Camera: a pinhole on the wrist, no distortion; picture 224 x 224 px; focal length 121.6 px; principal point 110.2 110.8 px. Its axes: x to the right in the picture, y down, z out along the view. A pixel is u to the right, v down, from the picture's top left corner.
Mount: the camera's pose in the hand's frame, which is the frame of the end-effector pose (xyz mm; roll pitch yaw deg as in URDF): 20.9 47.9 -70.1 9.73 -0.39 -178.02
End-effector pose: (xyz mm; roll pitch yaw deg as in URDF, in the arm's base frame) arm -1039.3 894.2 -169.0 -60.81 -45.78 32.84
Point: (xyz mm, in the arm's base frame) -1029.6 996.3 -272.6
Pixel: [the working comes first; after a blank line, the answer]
In the camera's frame: 48.1 -80.5 97.6

170.1 10.5
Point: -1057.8 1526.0 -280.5
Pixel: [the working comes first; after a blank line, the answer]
In the camera's frame: -141.4 -410.7 467.1

73.4 3.9
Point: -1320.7 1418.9 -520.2
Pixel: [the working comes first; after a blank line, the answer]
In the camera's frame: 225.2 -410.2 527.3

162.1 16.2
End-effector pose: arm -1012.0 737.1 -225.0 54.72 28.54 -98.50
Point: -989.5 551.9 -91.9
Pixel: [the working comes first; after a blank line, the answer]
In the camera's frame: -77.5 -116.8 169.5

54.6 27.0
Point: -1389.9 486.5 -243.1
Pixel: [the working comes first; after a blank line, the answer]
In the camera's frame: -246.8 214.7 390.6

33.4 177.6
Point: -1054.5 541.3 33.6
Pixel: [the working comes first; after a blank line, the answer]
In the camera's frame: -36.5 -158.6 298.5

95.3 46.2
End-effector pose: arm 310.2 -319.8 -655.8 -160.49 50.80 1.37
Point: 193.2 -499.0 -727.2
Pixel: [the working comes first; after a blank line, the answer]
In the camera's frame: 37.5 -139.7 168.1

137.3 9.7
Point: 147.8 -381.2 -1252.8
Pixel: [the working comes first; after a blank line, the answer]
In the camera's frame: -340.4 -71.3 548.5

34.7 95.0
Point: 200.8 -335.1 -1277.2
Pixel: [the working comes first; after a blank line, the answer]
In the camera's frame: -391.8 -20.7 530.0

20.3 106.0
